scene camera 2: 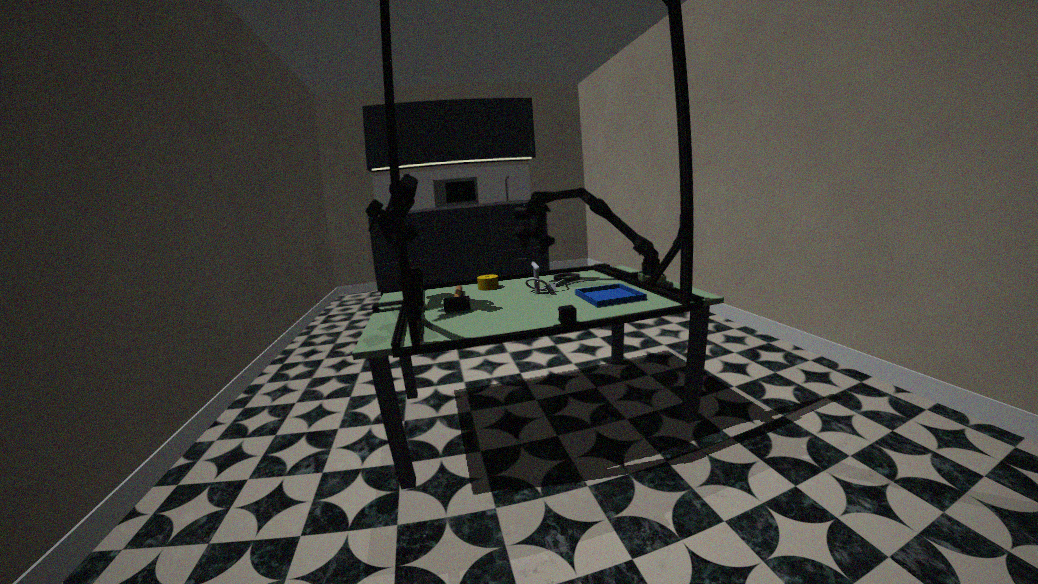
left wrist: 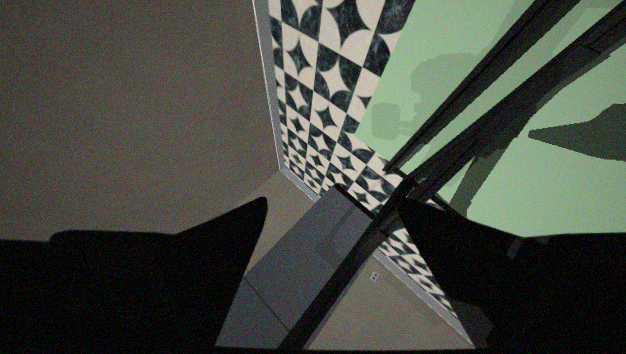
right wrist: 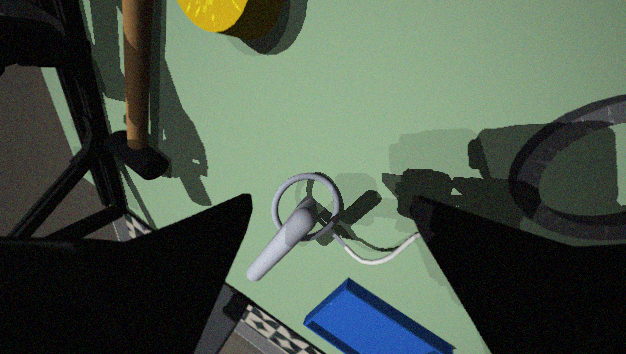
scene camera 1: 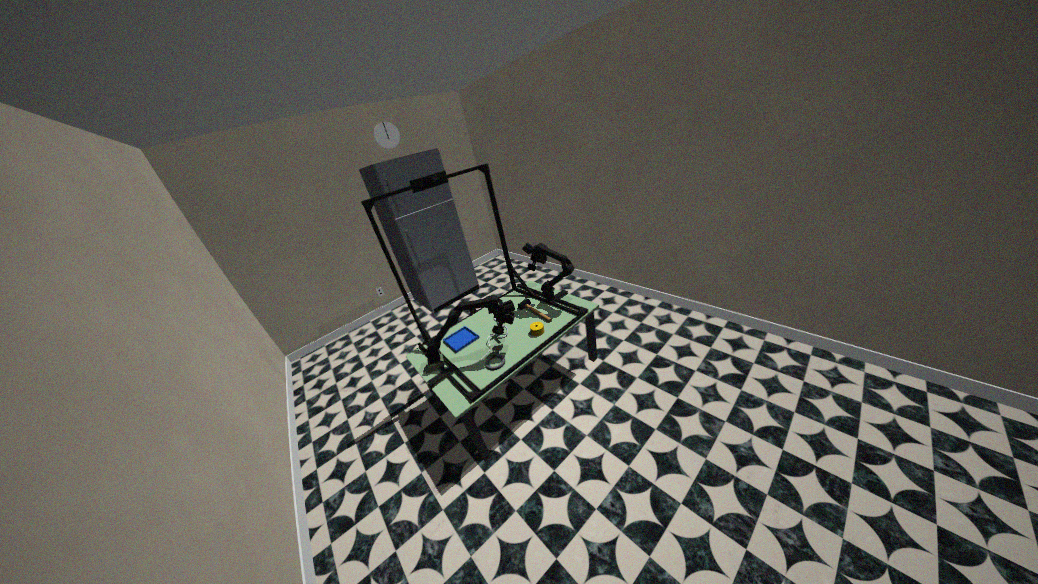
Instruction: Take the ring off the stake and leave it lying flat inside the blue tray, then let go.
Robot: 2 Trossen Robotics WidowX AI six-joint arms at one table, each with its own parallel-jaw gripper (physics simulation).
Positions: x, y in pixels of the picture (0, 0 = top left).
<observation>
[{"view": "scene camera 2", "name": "left gripper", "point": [380, 238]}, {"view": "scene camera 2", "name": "right gripper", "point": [531, 255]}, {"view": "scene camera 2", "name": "blue tray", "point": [607, 295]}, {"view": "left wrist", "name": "left gripper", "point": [332, 203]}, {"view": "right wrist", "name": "right gripper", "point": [332, 202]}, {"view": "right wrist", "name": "wooden-handled hammer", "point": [130, 146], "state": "on the table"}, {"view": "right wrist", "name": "blue tray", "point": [350, 312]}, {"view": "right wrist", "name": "grey stake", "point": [303, 219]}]
</observation>
